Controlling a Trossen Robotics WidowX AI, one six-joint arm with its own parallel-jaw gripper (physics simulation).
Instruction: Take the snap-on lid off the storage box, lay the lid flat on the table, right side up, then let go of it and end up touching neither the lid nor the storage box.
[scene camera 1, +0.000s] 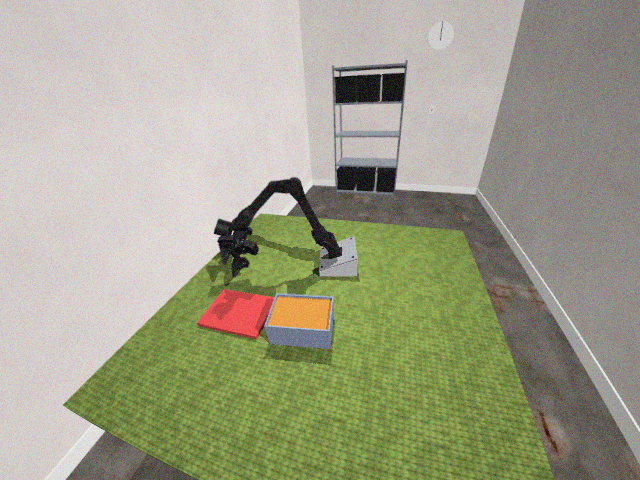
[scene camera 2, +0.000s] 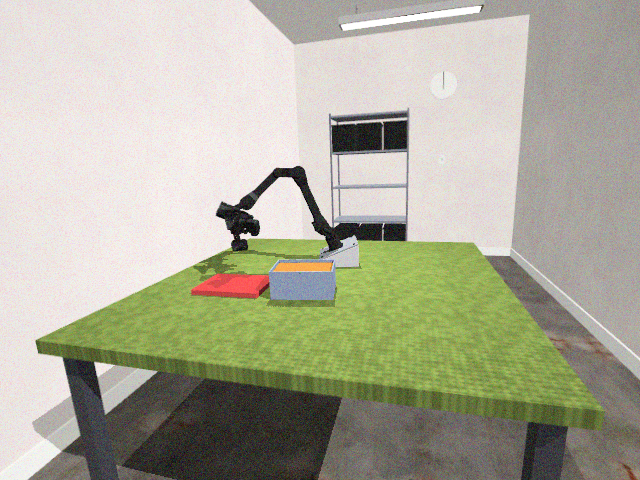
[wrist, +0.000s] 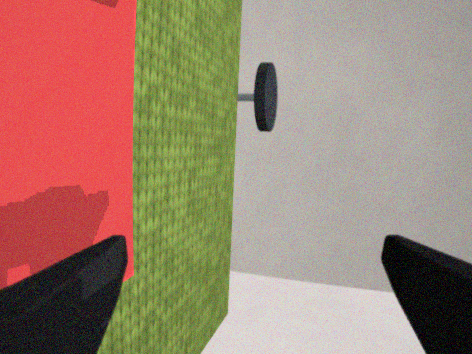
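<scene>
The red lid (scene camera 1: 242, 318) (scene camera 2: 232, 287) (wrist: 65, 120) lies flat on the green table (scene camera 1: 403, 372) (scene camera 2: 413, 335) (wrist: 185, 150), smooth face up, with its rim downward. It lies close to the left side of the storage box; whether they touch is unclear. The blue-grey storage box (scene camera 1: 299, 338) (scene camera 2: 302, 285) stands upright and open-topped, with an orange surface inside. My gripper (scene camera 1: 230, 269) (scene camera 2: 238, 240) (wrist: 257, 248) is open and empty. It is behind the lid and above the table, apart from the lid and the box. Its shadow falls on the lid.
The grey arm base (scene camera 1: 338, 263) (scene camera 2: 348, 255) stands behind the box. A white wall (scene camera 1: 129, 129) (scene camera 2: 129, 144) runs along the table's left side. A shelf rack (scene camera 1: 368, 134) (scene camera 2: 369, 186) stands at the far wall. A dark disc (wrist: 266, 97) shows beyond the table edge in the wrist view.
</scene>
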